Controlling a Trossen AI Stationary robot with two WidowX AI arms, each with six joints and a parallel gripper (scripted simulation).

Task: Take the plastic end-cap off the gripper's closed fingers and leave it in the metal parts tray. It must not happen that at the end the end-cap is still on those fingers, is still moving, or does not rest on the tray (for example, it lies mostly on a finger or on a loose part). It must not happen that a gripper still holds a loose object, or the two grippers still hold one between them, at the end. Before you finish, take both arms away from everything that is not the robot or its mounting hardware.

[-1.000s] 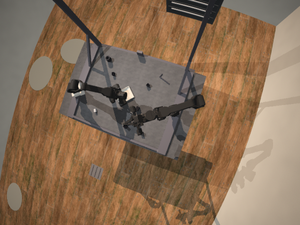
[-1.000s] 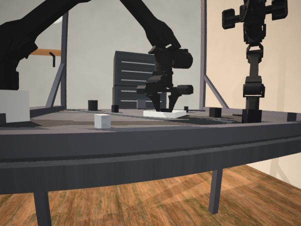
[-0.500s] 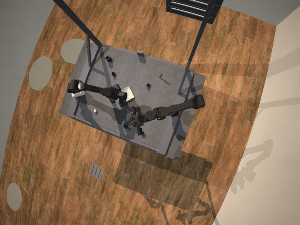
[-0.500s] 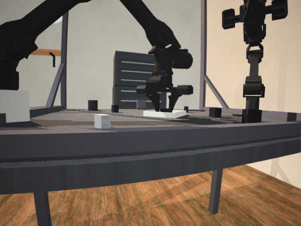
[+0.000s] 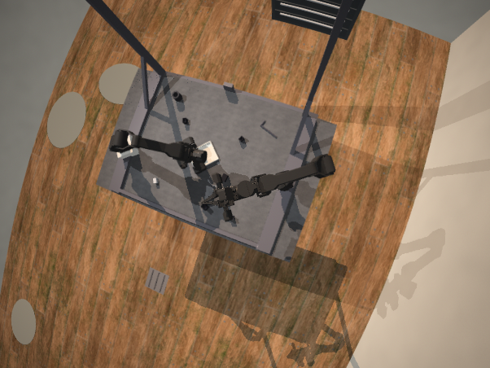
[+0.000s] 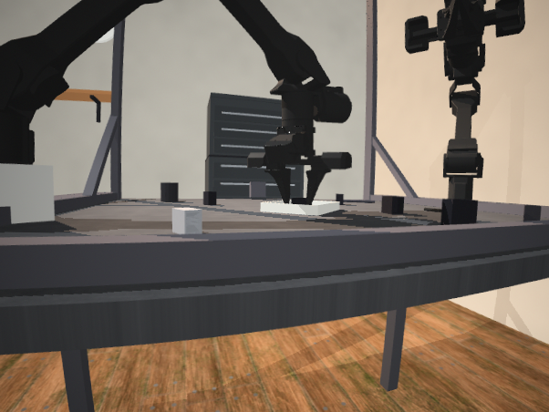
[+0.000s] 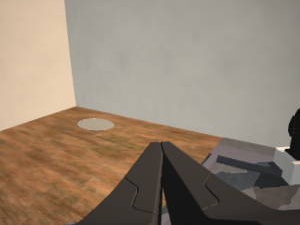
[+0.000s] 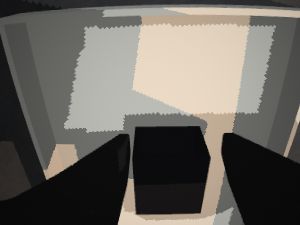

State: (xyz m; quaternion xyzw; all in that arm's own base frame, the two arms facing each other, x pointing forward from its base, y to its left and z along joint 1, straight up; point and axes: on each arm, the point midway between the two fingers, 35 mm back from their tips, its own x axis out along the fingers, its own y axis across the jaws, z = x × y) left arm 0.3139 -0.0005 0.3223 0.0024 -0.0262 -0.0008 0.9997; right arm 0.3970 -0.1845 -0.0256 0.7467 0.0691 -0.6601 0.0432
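The black plastic end-cap is 1 cm behind my right hand, 2 cm to the left of it and 3 cm below it. Round my right hand: pale metal parts tray: 1 cm behind, 2 cm to the left, 4 cm below.
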